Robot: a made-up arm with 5 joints.
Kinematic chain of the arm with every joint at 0, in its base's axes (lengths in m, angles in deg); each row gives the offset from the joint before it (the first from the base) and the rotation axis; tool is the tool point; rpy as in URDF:
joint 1: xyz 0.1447 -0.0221 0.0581 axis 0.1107 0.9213 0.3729
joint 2: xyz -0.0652 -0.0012 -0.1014 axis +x
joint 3: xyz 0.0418 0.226 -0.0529 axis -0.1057 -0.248 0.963
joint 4: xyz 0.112 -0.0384 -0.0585 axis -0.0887 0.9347 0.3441
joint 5: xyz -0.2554 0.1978 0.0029 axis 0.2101 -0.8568 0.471
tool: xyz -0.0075 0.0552 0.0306 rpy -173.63 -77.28 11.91
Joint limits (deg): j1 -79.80..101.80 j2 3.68..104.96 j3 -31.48..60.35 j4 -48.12..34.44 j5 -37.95..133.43
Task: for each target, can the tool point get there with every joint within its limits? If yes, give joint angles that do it. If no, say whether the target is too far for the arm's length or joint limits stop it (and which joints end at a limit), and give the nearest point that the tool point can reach.
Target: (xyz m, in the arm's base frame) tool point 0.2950 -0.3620 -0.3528
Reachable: no: joint limits stop it (at a limit: joint 1, joint 2, joint 3) | nearest point 0.3576 0.0665 -0.2101 | short by 0.456 m
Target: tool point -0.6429 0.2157 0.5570
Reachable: no: too far | nearest point -0.3379 0.1687 0.3847 | short by 0.353 m
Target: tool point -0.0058 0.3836 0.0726
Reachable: yes | joints -23.99 35.33 2.14 6.42 4.29
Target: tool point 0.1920 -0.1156 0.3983
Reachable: yes | joints 25.76 91.00 -22.59 28.16 23.28
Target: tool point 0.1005 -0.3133 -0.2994
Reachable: no: joint limits stop it (at a limit: joint 1, joint 2, joint 3, joint 4) | nearest point 0.0533 0.0274 -0.1821 | short by 0.363 m
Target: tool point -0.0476 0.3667 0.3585
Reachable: yes | joints 84.04 29.35 6.44 -36.07 -15.58
